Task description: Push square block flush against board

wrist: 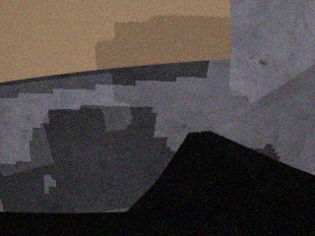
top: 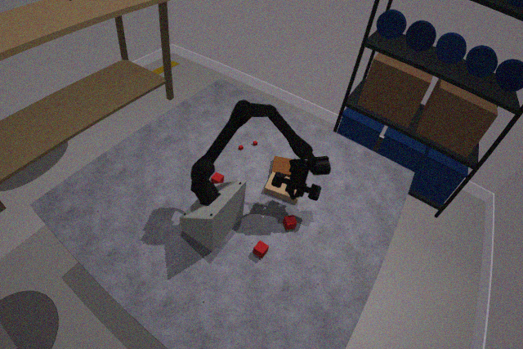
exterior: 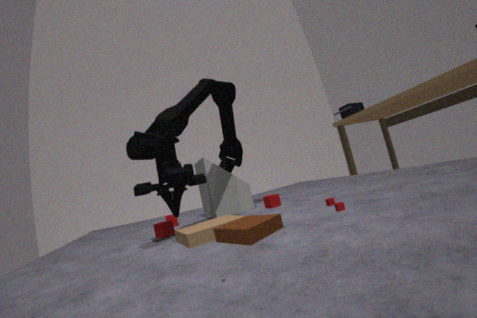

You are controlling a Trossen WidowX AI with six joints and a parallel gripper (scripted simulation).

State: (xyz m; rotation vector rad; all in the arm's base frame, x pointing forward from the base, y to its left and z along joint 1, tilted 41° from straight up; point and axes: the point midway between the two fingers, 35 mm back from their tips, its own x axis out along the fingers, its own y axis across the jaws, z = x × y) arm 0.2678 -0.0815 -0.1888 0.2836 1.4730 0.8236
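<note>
The board lies 80 mm to the left of my gripper tip, 60 mm ahead of it and 40 mm below it. Also, from my gripper tip: brown square block 150 mm to the left, 150 mm ahead, 40 mm below.
</note>
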